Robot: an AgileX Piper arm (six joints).
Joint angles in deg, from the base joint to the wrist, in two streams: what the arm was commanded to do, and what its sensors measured. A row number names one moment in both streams.
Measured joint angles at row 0: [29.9, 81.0, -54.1, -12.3, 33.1, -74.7]
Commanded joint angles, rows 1 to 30: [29.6, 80.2, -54.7, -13.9, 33.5, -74.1]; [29.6, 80.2, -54.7, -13.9, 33.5, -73.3]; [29.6, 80.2, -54.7, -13.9, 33.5, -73.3]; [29.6, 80.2, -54.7, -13.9, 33.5, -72.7]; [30.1, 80.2, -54.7, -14.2, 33.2, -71.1]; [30.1, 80.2, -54.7, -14.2, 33.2, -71.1]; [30.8, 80.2, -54.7, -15.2, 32.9, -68.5]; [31.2, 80.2, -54.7, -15.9, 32.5, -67.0]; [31.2, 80.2, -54.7, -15.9, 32.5, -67.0]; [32.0, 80.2, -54.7, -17.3, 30.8, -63.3]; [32.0, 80.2, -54.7, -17.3, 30.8, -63.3]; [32.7, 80.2, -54.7, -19.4, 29.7, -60.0]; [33.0, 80.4, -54.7, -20.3, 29.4, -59.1]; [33.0, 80.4, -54.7, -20.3, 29.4, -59.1]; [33.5, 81.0, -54.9, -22.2, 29.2, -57.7]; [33.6, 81.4, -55.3, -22.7, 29.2, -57.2]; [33.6, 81.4, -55.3, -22.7, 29.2, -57.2]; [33.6, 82.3, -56.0, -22.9, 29.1, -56.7]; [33.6, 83.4, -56.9, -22.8, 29.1, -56.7]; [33.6, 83.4, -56.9, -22.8, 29.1, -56.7]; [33.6, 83.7, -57.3, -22.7, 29.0, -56.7]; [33.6, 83.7, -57.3, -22.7, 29.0, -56.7]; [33.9, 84.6, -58.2, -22.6, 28.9, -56.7]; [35.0, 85.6, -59.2, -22.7, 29.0, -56.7]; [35.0, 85.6, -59.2, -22.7, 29.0, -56.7]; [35.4, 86.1, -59.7, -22.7, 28.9, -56.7]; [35.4, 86.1, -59.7, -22.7, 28.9, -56.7]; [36.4, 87.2, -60.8, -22.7, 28.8, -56.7]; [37.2, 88.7, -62.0, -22.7, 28.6, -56.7]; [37.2, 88.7, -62.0, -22.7, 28.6, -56.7]
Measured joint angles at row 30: [36.2, 87.0, -60.3, -22.6, 29.2, -57.1]
